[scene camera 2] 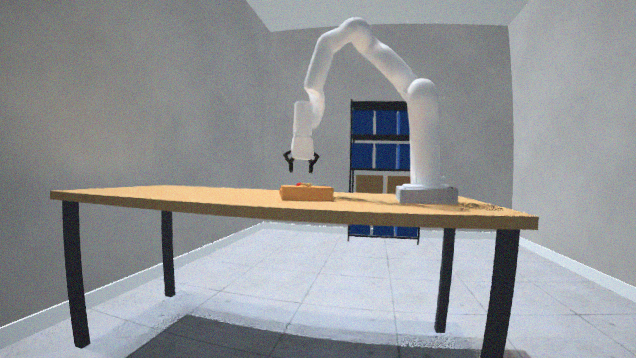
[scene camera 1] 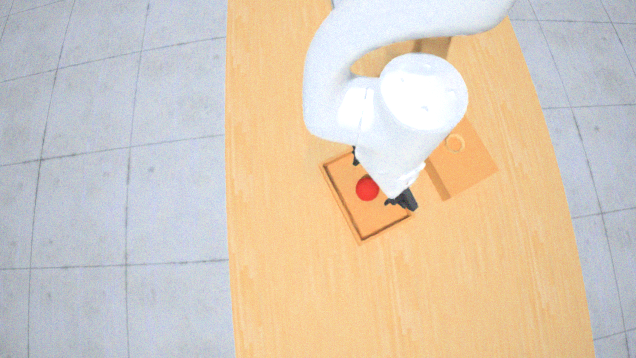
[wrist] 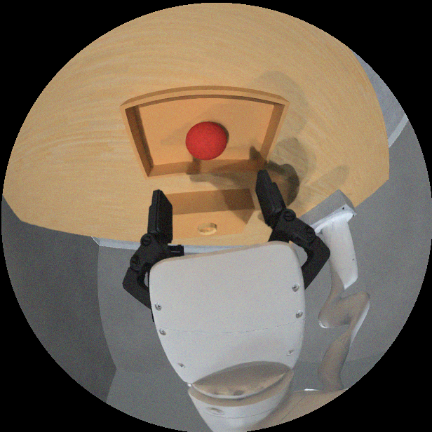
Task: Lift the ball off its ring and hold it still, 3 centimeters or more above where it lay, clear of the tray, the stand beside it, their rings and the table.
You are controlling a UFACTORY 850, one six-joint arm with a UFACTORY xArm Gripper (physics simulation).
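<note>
The red ball [scene camera 1: 367, 188] [scene camera 2: 298, 184] [wrist: 206, 140] rests inside the shallow orange tray [scene camera 1: 372, 220] [wrist: 250, 120]; its ring is mostly hidden beneath it. My gripper [scene camera 1: 371, 182] [scene camera 2: 301, 171] [wrist: 210, 187] is open and empty, pointing down, with its fingertips above the level of the ball and apart from it. In the wrist view the ball shows beyond the fingertips. The orange stand [scene camera 1: 470, 170] [scene camera 2: 306, 193] [wrist: 235, 217] is beside the tray, with an empty ring [scene camera 1: 447, 144] [wrist: 200, 229] on top. The stand hides most of the tray in scene camera 2.
The wooden table [scene camera 1: 300, 295] [scene camera 2: 200, 199] [wrist: 75, 165] carries the tray, the stand and the arm's grey base [scene camera 2: 426, 195]. The arm covers part of the stand in scene camera 1. A shelf rack [scene camera 2: 351, 150] with blue bins stands behind the table.
</note>
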